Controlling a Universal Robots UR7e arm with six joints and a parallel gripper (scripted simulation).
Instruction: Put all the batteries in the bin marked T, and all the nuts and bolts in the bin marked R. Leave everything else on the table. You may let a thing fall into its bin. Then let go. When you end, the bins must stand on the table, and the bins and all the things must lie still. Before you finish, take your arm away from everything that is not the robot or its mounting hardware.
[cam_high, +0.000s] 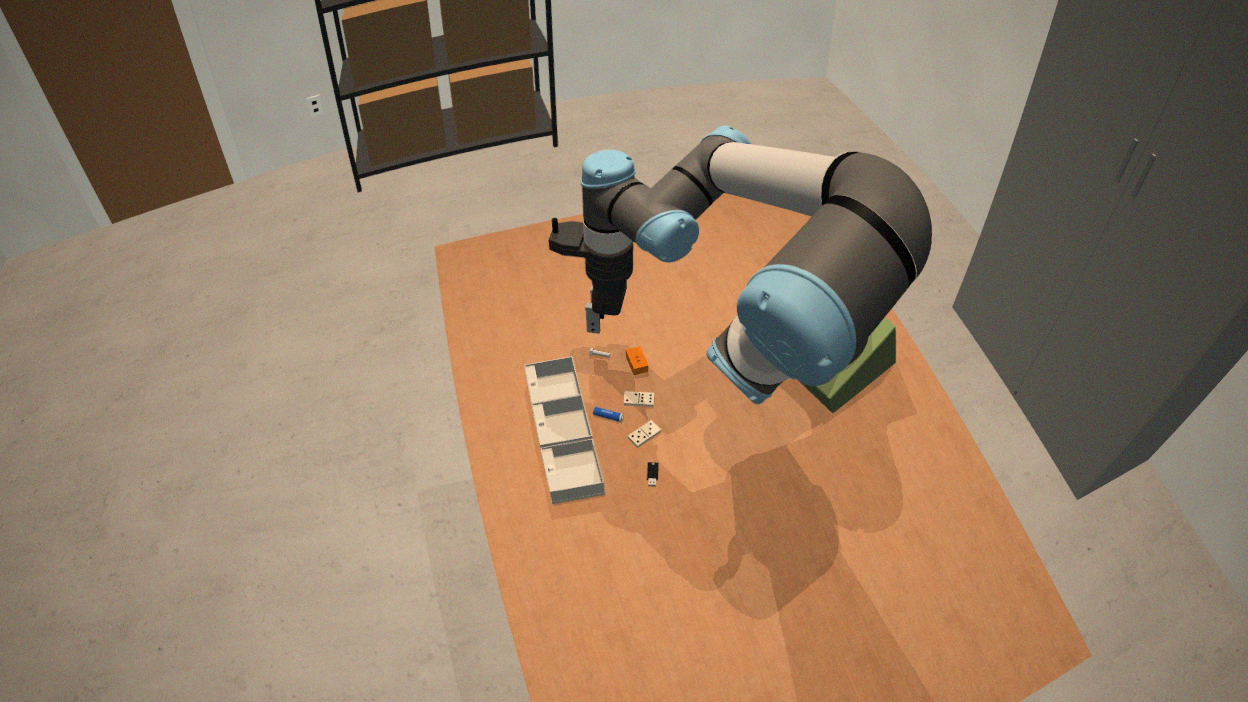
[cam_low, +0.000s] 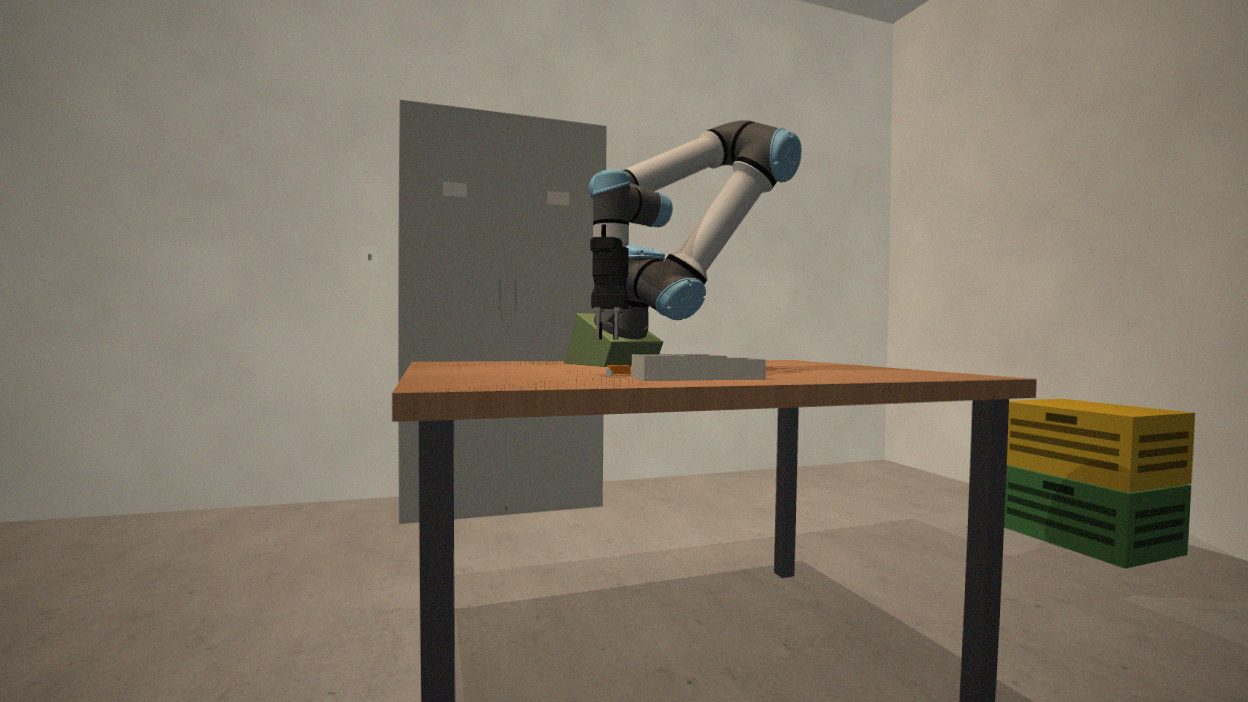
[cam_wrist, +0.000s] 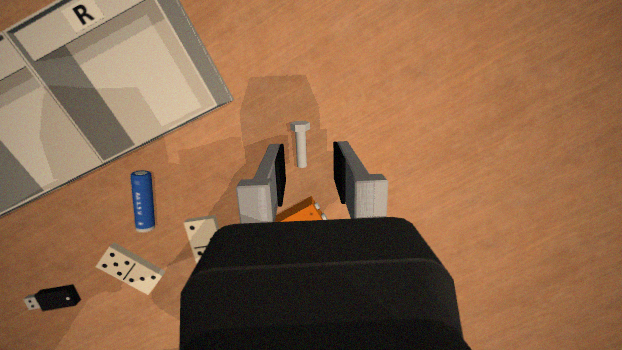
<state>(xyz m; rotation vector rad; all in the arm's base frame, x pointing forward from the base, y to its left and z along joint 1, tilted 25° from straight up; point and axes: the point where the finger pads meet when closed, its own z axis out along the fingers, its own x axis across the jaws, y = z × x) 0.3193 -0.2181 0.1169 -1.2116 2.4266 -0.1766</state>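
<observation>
The grey bolt lies 90 mm below my hand. The rest, counted from my hand: blue cylindrical battery (140 mm to the left, 80 mm below, 40 mm ahead); orange 9 V battery (80 mm below, 50 mm behind, 40 mm to the left); grey bin row (140 mm to the left, 120 mm ahead, 70 mm below).
</observation>
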